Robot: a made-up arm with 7 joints.
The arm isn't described. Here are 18 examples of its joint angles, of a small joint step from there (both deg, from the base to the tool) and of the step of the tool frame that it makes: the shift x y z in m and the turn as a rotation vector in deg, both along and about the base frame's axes.
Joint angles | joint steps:
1: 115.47 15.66 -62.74 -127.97 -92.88 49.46 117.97 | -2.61 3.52 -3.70 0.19 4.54 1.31 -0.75
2: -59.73 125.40 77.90 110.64 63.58 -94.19 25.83 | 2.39 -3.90 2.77 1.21 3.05 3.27 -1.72
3: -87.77 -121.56 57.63 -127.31 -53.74 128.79 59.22 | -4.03 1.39 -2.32 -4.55 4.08 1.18 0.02
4: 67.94 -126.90 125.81 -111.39 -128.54 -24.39 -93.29 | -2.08 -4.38 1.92 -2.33 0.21 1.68 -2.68
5: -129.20 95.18 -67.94 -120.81 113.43 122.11 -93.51 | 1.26 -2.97 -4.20 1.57 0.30 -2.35 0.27
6: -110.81 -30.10 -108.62 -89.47 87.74 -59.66 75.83 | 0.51 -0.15 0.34 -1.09 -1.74 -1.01 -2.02
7: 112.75 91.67 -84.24 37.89 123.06 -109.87 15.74 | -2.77 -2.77 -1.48 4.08 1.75 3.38 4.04
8: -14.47 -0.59 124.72 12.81 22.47 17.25 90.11 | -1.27 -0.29 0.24 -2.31 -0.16 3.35 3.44
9: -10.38 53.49 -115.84 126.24 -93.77 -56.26 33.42 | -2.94 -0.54 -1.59 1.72 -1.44 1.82 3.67
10: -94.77 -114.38 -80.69 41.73 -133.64 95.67 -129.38 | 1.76 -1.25 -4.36 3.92 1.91 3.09 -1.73
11: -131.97 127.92 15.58 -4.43 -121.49 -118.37 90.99 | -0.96 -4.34 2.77 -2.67 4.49 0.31 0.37
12: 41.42 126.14 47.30 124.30 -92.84 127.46 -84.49 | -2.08 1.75 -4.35 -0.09 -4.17 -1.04 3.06
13: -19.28 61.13 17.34 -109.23 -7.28 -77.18 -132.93 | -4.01 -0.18 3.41 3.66 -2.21 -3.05 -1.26
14: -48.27 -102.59 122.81 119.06 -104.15 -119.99 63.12 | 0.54 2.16 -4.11 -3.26 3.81 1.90 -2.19
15: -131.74 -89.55 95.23 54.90 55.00 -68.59 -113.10 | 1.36 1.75 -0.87 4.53 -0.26 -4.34 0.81
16: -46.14 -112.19 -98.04 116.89 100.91 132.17 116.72 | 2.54 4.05 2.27 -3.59 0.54 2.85 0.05
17: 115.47 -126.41 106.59 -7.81 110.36 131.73 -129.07 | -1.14 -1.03 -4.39 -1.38 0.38 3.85 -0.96
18: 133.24 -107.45 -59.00 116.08 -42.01 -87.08 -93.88 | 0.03 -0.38 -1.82 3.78 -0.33 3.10 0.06
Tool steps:
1: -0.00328 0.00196 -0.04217 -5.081 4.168 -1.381
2: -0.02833 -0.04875 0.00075 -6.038 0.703 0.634
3: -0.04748 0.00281 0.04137 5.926 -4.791 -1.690
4: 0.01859 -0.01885 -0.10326 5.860 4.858 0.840
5: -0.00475 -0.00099 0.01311 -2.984 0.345 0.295
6: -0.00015 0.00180 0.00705 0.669 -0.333 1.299
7: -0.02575 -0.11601 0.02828 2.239 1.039 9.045
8: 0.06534 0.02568 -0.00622 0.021 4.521 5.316
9: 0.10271 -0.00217 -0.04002 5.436 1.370 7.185
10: -0.00943 0.00151 -0.00788 -4.360 -6.036 -2.748
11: 0.01404 0.03540 0.00488 3.759 -0.730 0.867
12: 0.03963 -0.04798 -0.04333 2.590 -1.154 4.419
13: 0.02256 -0.04736 -0.00258 -2.469 4.184 3.492
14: 0.04455 0.06285 -0.01442 -4.052 -3.606 -8.440
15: 0.04019 -0.03351 -0.00181 5.279 3.872 3.803
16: -0.00859 -0.01217 0.08503 6.557 -2.341 1.124
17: 0.01558 -0.01961 -0.00146 -0.109 2.323 0.637
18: -0.00480 0.00148 -0.03994 5.960 -0.951 -1.203
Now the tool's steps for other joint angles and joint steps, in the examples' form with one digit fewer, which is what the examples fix.
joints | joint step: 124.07 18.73 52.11 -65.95 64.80 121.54 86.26 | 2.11 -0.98 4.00 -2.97 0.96 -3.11 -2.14
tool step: 0.0282 -0.0026 -0.0160 -0.48 -2.14 -0.40
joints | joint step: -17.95 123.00 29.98 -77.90 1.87 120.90 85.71 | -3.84 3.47 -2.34 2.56 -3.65 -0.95 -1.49
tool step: 0.0566 -0.0025 -0.0823 3.87 4.21 1.94
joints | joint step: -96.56 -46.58 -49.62 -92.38 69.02 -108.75 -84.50 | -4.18 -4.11 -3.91 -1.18 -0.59 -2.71 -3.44
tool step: -0.0481 0.0234 -0.0727 0.82 -5.43 1.51
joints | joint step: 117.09 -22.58 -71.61 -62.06 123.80 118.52 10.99 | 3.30 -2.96 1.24 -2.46 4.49 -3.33 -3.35
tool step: -0.0350 0.0194 -0.0149 -0.38 2.78 -1.98
